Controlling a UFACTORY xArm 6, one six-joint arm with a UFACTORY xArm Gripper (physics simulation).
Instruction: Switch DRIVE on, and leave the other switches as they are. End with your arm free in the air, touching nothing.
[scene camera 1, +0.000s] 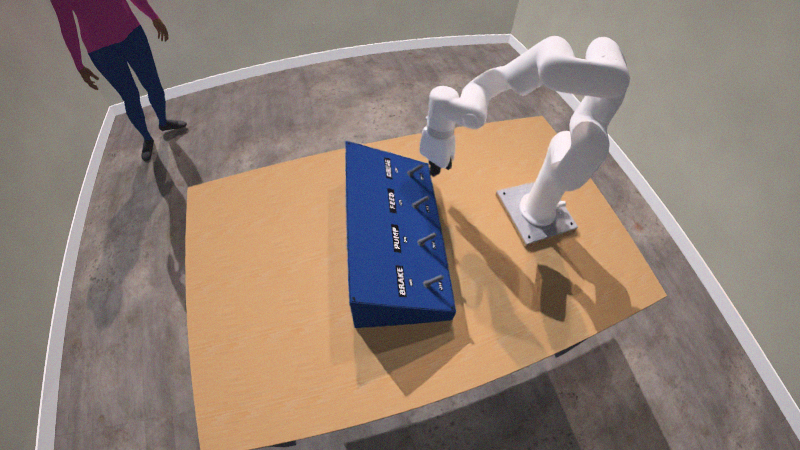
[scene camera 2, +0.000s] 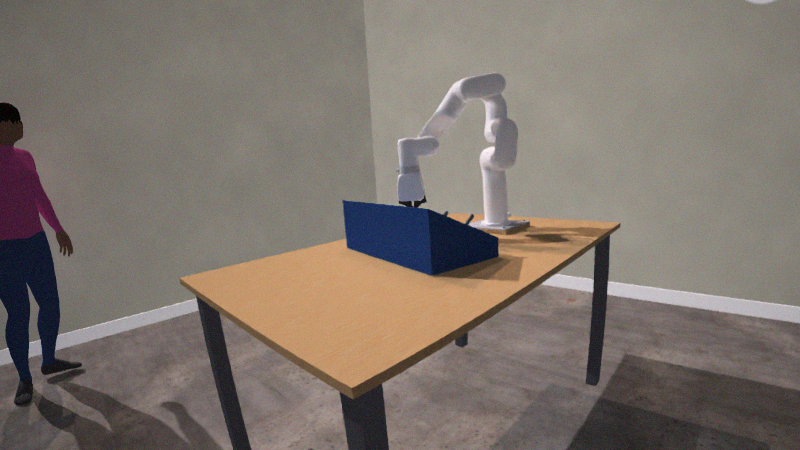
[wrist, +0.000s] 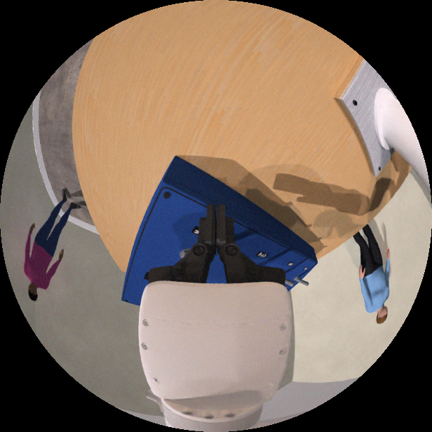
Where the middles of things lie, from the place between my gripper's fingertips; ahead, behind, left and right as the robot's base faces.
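Scene:
Counting from my hand, I find the blue switch panel (scene camera 1: 388, 266) 160 mm to the left of it and 170 mm ahead of it.

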